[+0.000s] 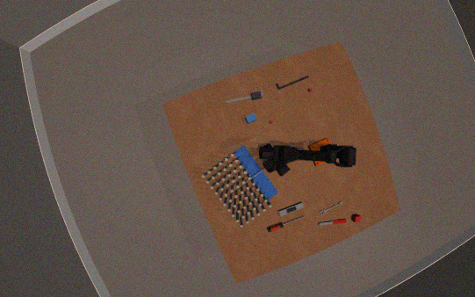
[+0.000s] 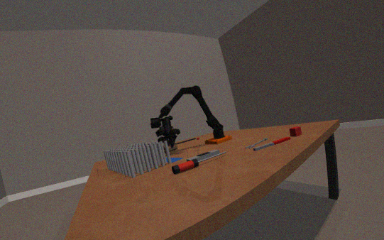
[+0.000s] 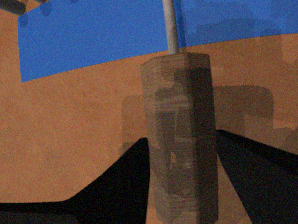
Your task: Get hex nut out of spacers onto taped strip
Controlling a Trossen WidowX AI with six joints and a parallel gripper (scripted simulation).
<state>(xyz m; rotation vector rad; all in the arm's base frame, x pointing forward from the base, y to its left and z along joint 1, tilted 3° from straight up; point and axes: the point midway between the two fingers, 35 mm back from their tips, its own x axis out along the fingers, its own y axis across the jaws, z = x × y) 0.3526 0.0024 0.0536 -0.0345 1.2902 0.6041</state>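
Now: the blue taped strip 9 cm ahead of my gripper tip, 4 cm to the left of it and 4 cm below it. Round my gripper tip: wooden-handled tool (10 cm ahead, 5 cm to the left); blue block (29 cm to the right, 7 cm ahead, 2 cm below); grey bar (31 cm to the left, 9 cm behind, 2 cm below).
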